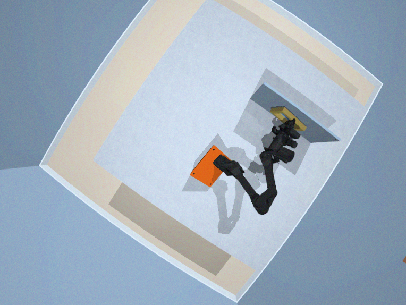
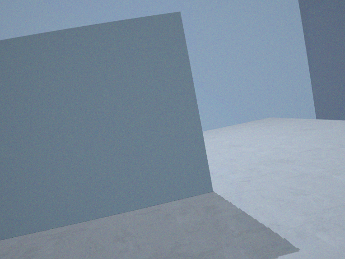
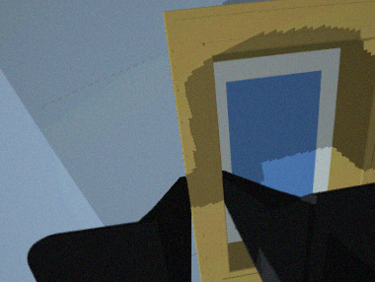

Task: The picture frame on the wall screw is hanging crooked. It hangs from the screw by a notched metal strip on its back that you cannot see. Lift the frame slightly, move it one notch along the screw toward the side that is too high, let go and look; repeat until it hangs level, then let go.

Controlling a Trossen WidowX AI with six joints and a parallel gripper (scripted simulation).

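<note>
My gripper tip is now 1 cm to the right of the picture frame and 5 cm above it. Also, from my gripper tip: grey wall panel (2 cm ahead, 7 cm below).
</note>
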